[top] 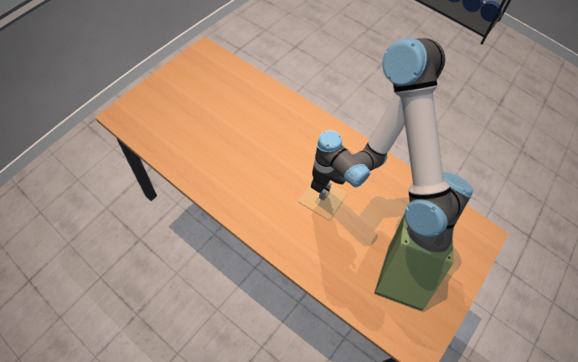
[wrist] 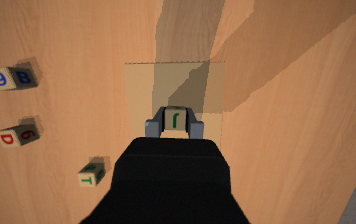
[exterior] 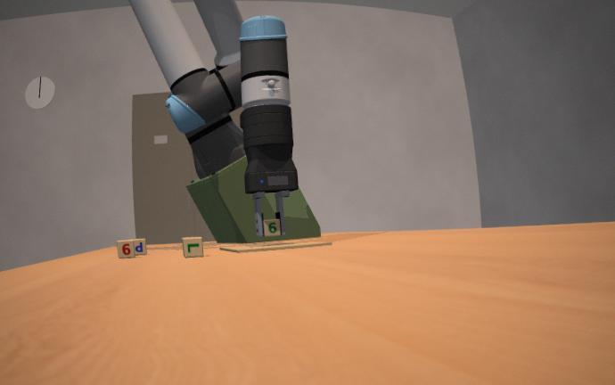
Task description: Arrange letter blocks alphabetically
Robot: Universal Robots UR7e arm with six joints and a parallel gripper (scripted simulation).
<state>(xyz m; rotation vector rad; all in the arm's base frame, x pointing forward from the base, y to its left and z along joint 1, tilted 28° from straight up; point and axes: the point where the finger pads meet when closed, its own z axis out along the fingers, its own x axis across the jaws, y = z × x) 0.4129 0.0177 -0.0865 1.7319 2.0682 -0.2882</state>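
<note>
The thin tan mat lies 30 mm below my hand. The rest, counted from my hand: red D block 220 mm to the right, 70 mm ahead, 20 mm below; blue-marked block 220 mm to the right, 20 mm below, 10 mm behind.
</note>
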